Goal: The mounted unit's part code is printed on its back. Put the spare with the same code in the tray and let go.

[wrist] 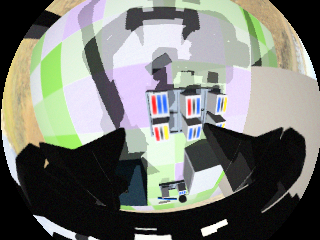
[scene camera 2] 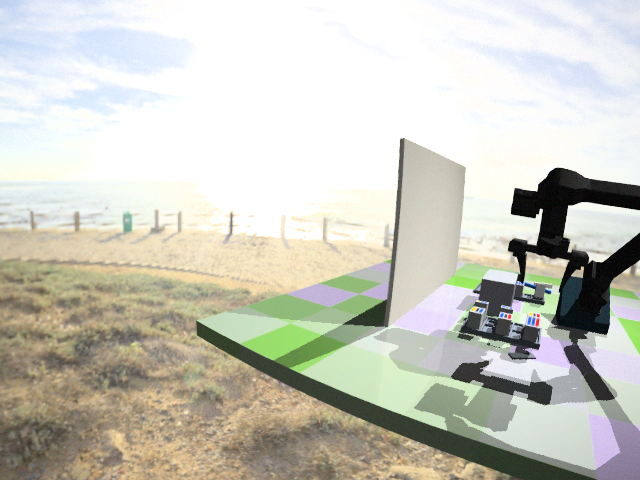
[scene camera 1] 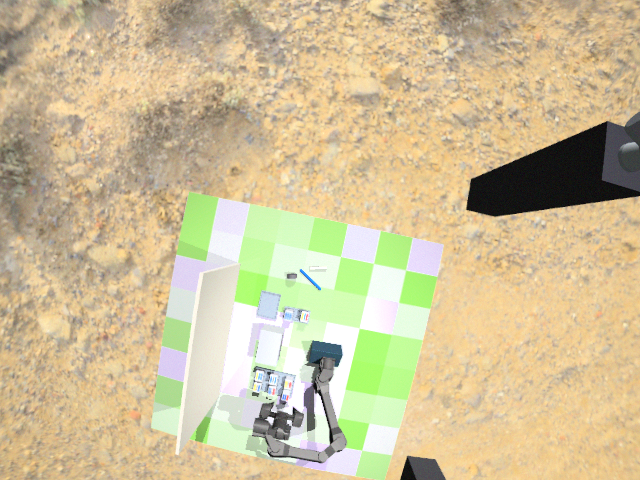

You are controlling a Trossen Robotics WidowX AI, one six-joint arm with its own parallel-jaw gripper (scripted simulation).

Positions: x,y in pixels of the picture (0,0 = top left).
Labels:
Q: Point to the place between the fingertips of my gripper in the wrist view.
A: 165,129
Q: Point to a tall wall panel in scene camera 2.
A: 429,204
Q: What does my gripper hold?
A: Nothing.

